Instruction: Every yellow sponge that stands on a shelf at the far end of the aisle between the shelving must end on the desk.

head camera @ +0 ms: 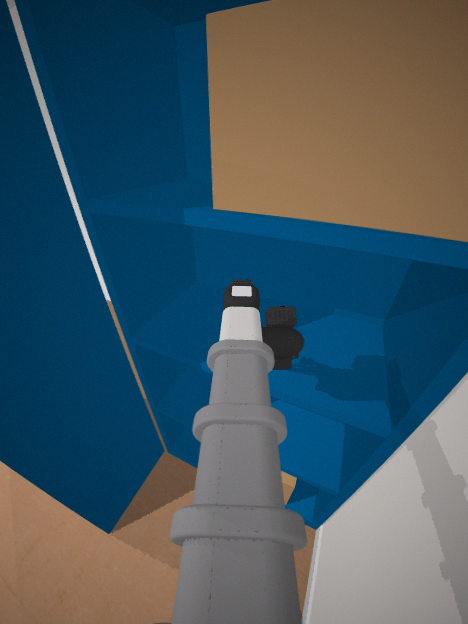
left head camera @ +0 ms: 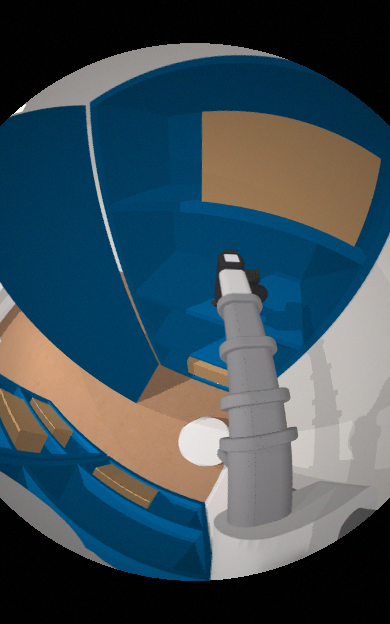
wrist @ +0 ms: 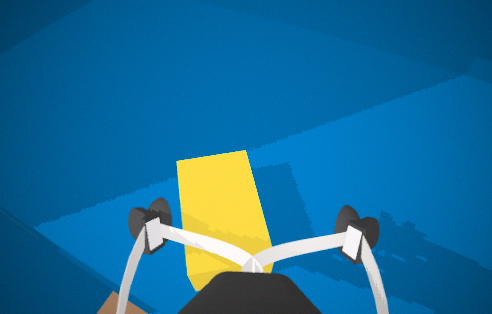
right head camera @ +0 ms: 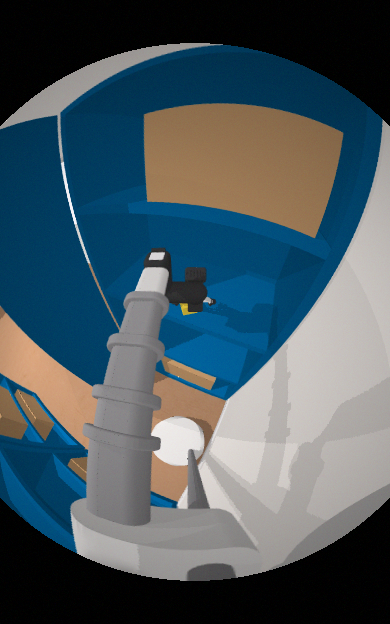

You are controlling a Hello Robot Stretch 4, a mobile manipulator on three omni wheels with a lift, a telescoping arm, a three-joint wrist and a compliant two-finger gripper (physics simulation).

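A yellow sponge is on a blue shelf board. In the wrist view it shows below the fingers, nearer the left finger than the right, with its lower end partly hidden by the gripper body. In the right head view a small part of it shows under the wrist. My gripper is open with nothing between its fingertips, and it points down over the shelf. In the head and left head views the arm and wrist hide the fingers. The desk does not show as such in these views.
A large cardboard box stands on the shelf above. A low box is below. A blue side panel rises at the left, a pale surface at the right. A white round object is below the arm.
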